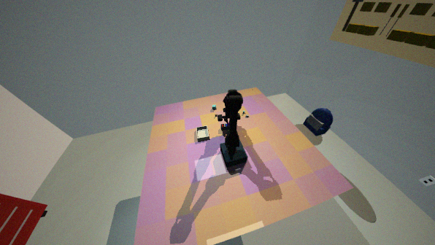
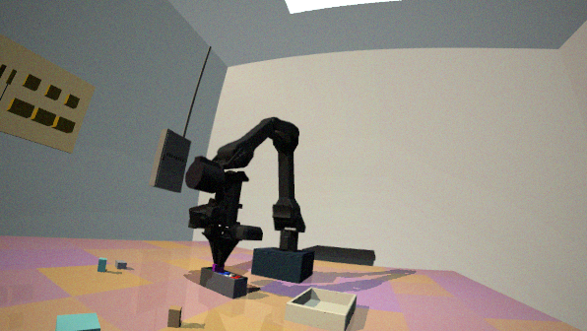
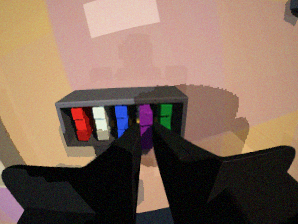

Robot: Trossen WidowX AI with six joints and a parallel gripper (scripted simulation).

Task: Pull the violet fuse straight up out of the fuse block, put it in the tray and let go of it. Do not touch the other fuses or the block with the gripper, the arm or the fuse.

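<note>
My gripper tip is 30 mm above the green fuse and 20 mm to the left of it. Also, from my gripper tip: white fuse: 40 mm to the left, 30 mm below; then blue fuse: 30 mm below, 20 mm to the left; then violet fuse: 10 mm below.
</note>
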